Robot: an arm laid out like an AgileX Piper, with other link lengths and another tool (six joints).
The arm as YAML. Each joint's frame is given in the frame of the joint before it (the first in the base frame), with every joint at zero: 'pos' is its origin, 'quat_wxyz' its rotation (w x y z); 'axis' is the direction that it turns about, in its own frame. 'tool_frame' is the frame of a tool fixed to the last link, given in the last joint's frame.
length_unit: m
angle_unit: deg
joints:
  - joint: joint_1
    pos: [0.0, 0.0, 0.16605]
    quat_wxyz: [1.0, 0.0, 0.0, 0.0]
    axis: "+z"
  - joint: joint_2
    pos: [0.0, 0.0, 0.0]
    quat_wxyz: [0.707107, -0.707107, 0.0, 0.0]
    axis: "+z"
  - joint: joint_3
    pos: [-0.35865, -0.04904, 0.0]
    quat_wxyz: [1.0, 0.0, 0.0, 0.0]
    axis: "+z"
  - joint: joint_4
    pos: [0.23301, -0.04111, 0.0]
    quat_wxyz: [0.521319, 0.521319, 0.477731, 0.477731]
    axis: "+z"
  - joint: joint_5
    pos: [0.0, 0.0, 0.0]
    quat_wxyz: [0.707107, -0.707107, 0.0, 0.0]
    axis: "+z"
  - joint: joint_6
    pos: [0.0, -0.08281, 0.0]
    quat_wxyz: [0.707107, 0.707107, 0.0, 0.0]
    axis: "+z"
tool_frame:
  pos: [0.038, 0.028, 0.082]
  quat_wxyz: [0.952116, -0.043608, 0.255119, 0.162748]
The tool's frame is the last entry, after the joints.
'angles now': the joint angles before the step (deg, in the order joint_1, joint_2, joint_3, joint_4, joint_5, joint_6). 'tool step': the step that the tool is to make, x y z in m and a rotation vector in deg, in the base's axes. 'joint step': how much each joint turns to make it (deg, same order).
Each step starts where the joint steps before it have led.
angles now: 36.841 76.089 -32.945 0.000 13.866 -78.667
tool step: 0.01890 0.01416 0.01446 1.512 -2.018 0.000
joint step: 0.000 1.718 -4.583 0.000 0.344 0.000
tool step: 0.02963 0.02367 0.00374 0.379 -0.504 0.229
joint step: 0.229 5.558 -6.075 0.000 -0.114 -0.001
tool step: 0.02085 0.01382 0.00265 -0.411 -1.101 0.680
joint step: 0.001 3.439 -4.067 -1.207 -0.002 0.005
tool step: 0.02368 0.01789 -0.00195 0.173 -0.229 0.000
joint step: 0.000 4.525 -4.812 0.000 0.000 0.000
